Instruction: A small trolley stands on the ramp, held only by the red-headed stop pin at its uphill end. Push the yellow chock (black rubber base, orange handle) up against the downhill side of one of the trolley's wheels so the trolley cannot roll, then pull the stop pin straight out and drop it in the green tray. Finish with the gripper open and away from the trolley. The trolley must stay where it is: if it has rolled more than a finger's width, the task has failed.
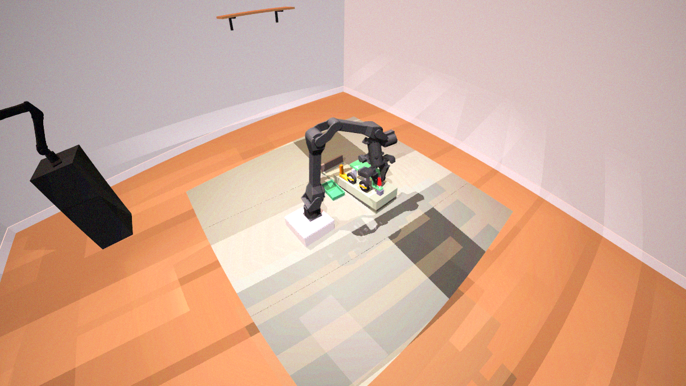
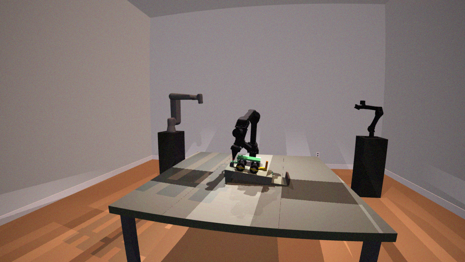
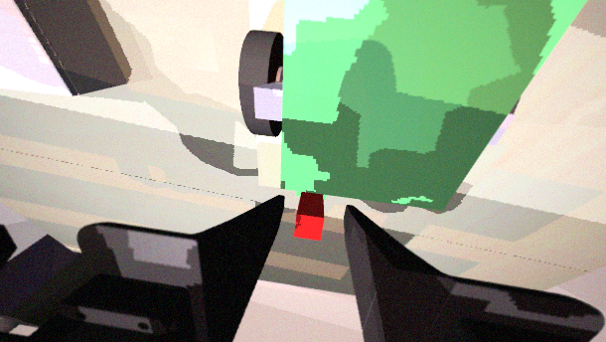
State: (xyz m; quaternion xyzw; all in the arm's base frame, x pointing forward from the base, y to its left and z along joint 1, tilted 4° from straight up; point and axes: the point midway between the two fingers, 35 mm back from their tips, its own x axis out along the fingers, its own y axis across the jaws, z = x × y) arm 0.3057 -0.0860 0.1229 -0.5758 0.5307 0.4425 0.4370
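My gripper tip is now 2 cm above the red-headed stop pin and 1 cm to the left of it. Also, from my gripper tip: trolley: 10 cm to the left, 3 cm below, 1 cm ahead; then yellow chock: 20 cm to the left, 6 cm below, 5 cm behind; then beige ramp: 11 cm to the left, 10 cm below, 1 cm ahead.
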